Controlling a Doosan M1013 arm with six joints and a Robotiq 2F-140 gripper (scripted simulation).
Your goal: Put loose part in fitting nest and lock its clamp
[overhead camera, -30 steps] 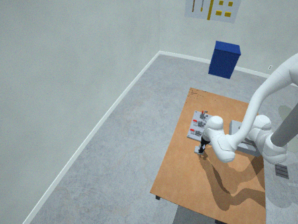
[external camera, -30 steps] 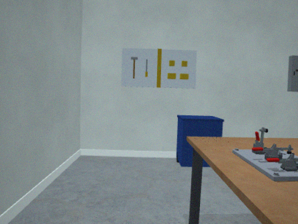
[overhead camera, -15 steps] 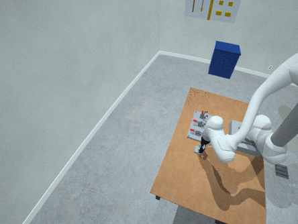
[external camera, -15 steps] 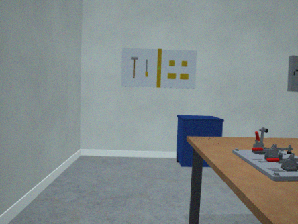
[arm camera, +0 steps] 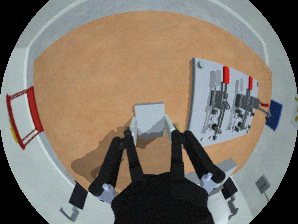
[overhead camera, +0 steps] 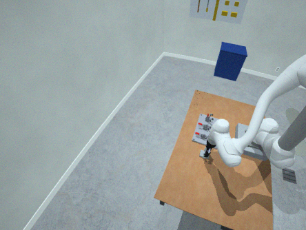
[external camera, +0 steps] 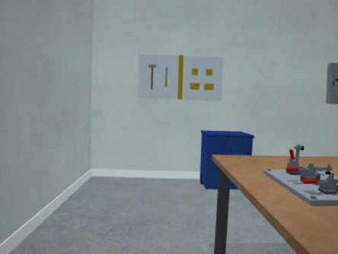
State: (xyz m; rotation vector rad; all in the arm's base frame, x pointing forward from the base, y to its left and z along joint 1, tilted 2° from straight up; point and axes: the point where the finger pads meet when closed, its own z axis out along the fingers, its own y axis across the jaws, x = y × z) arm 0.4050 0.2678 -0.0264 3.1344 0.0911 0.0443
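My hand is 270 mm to the left of the grey fixture plate, 30 mm short of it and 30 mm above it. From my hand the other things lie so: grey part 30 mm below.
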